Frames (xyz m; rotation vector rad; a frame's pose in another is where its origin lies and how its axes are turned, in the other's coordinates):
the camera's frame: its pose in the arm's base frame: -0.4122 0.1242 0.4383 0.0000 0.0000 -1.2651
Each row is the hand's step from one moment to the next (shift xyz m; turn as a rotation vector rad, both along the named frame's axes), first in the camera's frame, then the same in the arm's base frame.
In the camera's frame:
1: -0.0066 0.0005 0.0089 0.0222 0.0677 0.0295
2: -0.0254 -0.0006 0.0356 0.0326 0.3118 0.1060
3: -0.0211 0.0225 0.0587 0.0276 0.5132 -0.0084
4: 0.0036 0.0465 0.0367 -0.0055 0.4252 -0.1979
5: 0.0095 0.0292 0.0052 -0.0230 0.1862 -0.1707
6: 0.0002 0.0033 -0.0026 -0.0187 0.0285 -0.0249
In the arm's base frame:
1: -0.0015 0.0064 0.0089 0.0712 -0.0008 0.0295
2: -0.0082 0.0240 0.0356 0.3072 0.0627 0.1060
3: 0.0151 0.0269 0.0587 0.4977 0.1281 -0.0084
4: 0.0454 0.0106 0.0367 0.4038 0.1332 -0.1979
5: 0.0307 -0.0003 0.0052 0.1706 0.0780 -0.1707
6: 0.0032 0.0008 -0.0026 0.0216 0.0264 -0.0249

